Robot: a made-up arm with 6 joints. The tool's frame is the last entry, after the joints.
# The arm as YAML. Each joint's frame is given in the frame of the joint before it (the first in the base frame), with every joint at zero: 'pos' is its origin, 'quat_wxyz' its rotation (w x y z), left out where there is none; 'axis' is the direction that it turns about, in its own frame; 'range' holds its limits. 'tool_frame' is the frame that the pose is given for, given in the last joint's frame.
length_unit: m
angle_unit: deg
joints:
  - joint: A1
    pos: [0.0, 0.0, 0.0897]
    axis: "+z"
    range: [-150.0, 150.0]
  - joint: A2
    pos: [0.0, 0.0, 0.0]
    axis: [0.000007, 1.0, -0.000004]
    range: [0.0, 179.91]
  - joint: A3
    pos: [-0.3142, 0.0, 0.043]
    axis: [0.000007, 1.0, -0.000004]
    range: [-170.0, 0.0]
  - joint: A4
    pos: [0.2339, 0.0, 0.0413]
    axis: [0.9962, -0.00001, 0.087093]
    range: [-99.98, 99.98]
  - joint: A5
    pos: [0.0, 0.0, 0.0]
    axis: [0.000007, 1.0, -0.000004]
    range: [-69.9, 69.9]
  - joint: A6
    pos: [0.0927, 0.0, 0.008]
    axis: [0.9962, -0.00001, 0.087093]
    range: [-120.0, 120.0]
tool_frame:
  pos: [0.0, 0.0, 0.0]
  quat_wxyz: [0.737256, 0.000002, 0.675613, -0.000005]
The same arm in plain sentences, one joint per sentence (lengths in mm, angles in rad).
The arm has six revolute joints in a row. What follows holds with every joint at zero, and every direction is one of the base frame's.
Joint 1 sits 89.7 mm along +z from the base frame's origin and rotates about +z, from -2.618 to 2.618 rad.
Joint 2 sits at the same point as joint 1 and rotates about +y, from 0 to 3.14 rad.
Joint 3 sits 314.2 mm along -x and 43 mm along +z from joint 2 and rotates about +y, from -2.9671 to 0 rad.
Joint 4 sits 233.9 mm along +x and 41.3 mm along +z from joint 3 and rotates about the direction (0.9962, 0, 0.0871), from -1.745 to 1.745 rad.
Joint 5 sits at the same point as joint 4 and rotates about +y, from -1.22 to 1.22 rad.
Joint 6 sits 92.7 mm along +x and 8 mm along +z from joint 5 and rotates about the direction (0.9962, 0, 0.0871), from -2.0944 to 2.0944 rad.
The tool frame, which is the frame that the pose is given for, sits at the same point as joint 6; its axes are the base frame's turned by roll 0, pitch 1.4836 and yaw -0.0001 rad (as in URDF: about the fixed x, then y, then z).

